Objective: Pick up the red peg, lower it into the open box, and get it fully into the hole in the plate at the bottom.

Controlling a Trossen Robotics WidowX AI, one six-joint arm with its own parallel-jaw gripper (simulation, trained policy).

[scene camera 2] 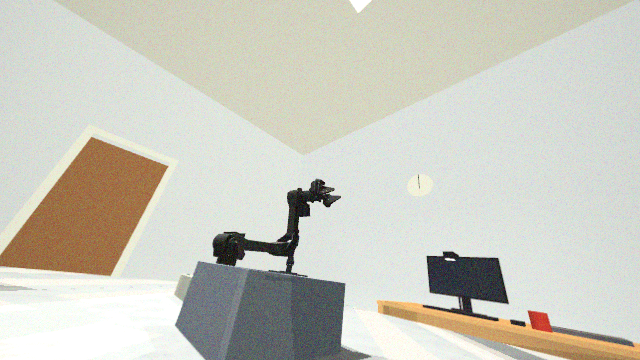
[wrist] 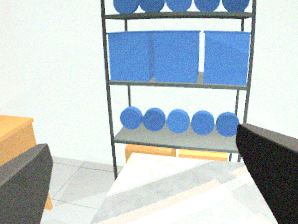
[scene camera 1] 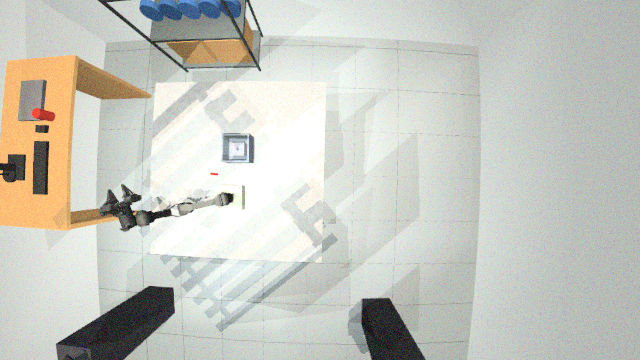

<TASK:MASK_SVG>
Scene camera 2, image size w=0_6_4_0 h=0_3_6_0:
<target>grey box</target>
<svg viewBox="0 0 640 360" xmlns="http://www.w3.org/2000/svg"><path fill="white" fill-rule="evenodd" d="M197 262L175 326L205 360L310 360L341 353L346 283L202 261Z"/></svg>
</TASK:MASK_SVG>
